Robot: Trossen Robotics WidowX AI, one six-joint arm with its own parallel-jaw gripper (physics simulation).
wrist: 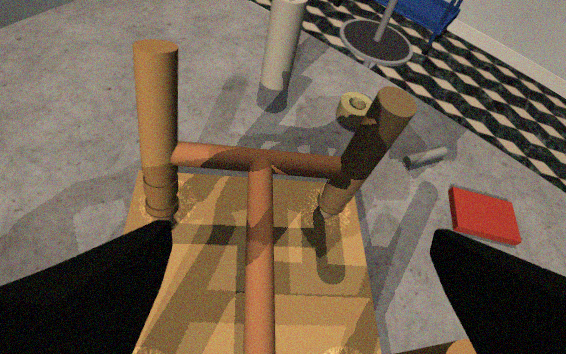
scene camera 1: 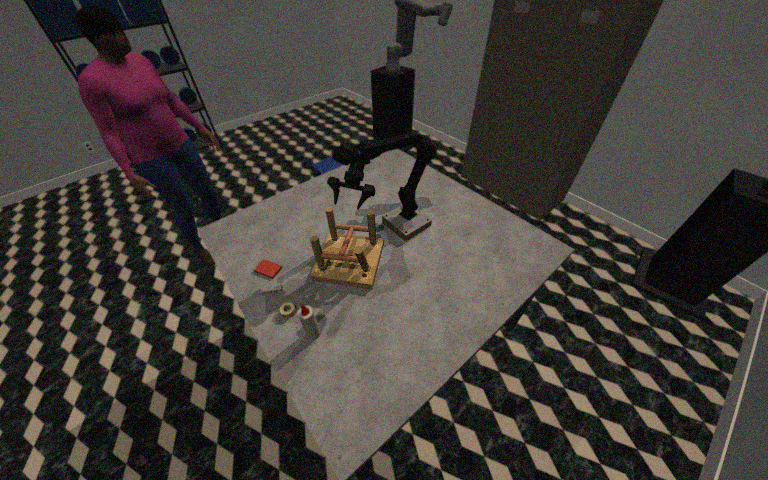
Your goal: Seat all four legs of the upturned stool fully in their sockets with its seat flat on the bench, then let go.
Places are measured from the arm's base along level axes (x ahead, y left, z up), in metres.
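Pixels of known places: gripper, between the fingertips: (wrist: 305, 238) (scene camera 1: 346, 207); arm's base, origin of its link: (scene camera 1: 408, 214).
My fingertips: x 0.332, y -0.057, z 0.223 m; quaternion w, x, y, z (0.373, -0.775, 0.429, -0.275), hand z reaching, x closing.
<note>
For each thing: its top centre in the pictures, then the offset to it from my fingertips. "*": a spot on its surface instead. Level surfaces: height alone.
- grey bench, height of its surface: dz -0.264 m
- left leg, centre of its top: (wrist: 142, 63) (scene camera 1: 360, 243) dx +0.074, dy +0.150, dz -0.046 m
- right leg, a spot on its surface: (wrist: 372, 140) * dx +0.151, dy -0.006, dz -0.085 m
- red block, centre of its top: (wrist: 486, 213) (scene camera 1: 267, 267) dx +0.315, dy -0.203, dz -0.252 m
- small pale cylinder, centre of its top: (wrist: 428, 153) (scene camera 1: 271, 288) dx +0.367, dy -0.094, dz -0.248 m
- ring-shaped roll, centre of its top: (wrist: 357, 103) (scene camera 1: 286, 308) dx +0.381, dy +0.039, dz -0.237 m
- white bottle with a red tip, centre of its top: (scene camera 1: 302, 304) dx +0.372, dy +0.183, dz -0.068 m
The upturned stool's wooden seat (scene camera 1: 342, 278) (wrist: 330, 307) lies on the grey bench (scene camera 1: 453, 283) (wrist: 75, 90). Four round legs stand up from it, joined by reddish stretchers (scene camera 1: 346, 243) (wrist: 260, 215). In the wrist view the left leg (wrist: 156, 110) is upright, with ring lines around its lower end; the right leg (wrist: 372, 140) looks slanted and shows a narrower band near the seat. Whether any leg is fully in its socket cannot be told. My gripper (scene camera 1: 347, 205) (wrist: 305, 238) is open and empty, above the legs at the arm's side of the stool.
A red block (scene camera 1: 267, 268) (wrist: 485, 216), a small pale cylinder (scene camera 1: 272, 290) (wrist: 426, 157), a ring-shaped roll (scene camera 1: 287, 309) (wrist: 345, 111) and a white bottle with a red tip (scene camera 1: 308, 321) (wrist: 283, 45) stand or lie past the stool. A person (scene camera 1: 135, 107) stands beside the bench.
</note>
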